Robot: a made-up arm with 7 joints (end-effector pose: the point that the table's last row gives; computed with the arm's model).
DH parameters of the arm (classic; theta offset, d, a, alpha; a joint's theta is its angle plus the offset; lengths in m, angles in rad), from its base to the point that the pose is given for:
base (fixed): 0 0.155 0 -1.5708
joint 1: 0 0.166 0.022 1.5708
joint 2: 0 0.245 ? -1.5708
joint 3: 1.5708 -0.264 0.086 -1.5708
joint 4: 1.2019 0 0.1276 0
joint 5: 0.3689 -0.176 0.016 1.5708
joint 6: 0 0.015 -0.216 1.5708
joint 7: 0 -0.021 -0.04 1.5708
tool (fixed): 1.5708 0.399 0 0
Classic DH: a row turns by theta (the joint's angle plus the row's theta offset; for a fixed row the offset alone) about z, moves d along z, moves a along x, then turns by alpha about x.
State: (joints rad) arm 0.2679 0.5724 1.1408 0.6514 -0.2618 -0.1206 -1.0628
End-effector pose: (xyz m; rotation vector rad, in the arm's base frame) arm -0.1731 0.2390 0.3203 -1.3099 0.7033 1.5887
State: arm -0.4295 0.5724 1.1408 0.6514 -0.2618 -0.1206 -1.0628
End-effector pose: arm -0.2388 0.2390 0.1705 -1.7206 0.2631 1.0141
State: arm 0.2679 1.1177 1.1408 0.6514 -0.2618 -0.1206 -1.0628
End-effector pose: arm -0.1771 0.1078 0.3214 -1.4600 0.2399 2.0101
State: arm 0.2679 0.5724 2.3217 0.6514 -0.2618 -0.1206 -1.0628
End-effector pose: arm -0.1881 0.2011 0.4885 -0.9107 1.8346 2.2619
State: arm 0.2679 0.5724 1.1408 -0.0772 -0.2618 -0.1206 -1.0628
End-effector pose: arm 0.1355 0.3210 0.3703 -0.7517 1.0589 1.1272
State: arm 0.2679 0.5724 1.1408 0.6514 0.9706 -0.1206 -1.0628
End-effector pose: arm -0.3470 -0.3869 0.1570 -2.1846 -0.2763 2.1727
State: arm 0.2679 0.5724 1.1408 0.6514 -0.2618 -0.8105 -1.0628
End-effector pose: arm -0.0539 0.0486 0.6454 -0.6623 0.5525 2.1163
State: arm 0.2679 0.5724 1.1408 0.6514 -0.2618 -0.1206 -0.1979
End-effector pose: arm 0.1611 0.2727 0.3306 -0.6590 1.2086 1.0634
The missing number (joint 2, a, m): -0.073
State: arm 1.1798 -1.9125 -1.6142 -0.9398 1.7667 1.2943 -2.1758
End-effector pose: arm 0.6809 -0.0773 0.9648 0.8728 0.1407 1.5460
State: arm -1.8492 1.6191 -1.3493 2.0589 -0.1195 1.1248 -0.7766
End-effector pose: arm -0.8117 0.4920 0.0399 -1.5217 2.3803 1.1749
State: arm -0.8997 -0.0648 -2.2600 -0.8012 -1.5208 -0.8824 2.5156
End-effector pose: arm -0.4270 0.1375 0.2974 -1.2495 2.0186 1.8357
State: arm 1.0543 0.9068 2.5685 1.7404 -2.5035 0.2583 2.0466
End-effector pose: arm 0.3399 -0.2308 0.2497 -0.8363 1.1343 -1.9507
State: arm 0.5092 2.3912 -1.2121 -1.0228 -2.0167 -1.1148 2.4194
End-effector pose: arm 0.4047 0.2675 0.4906 0.8419 0.2260 0.7827
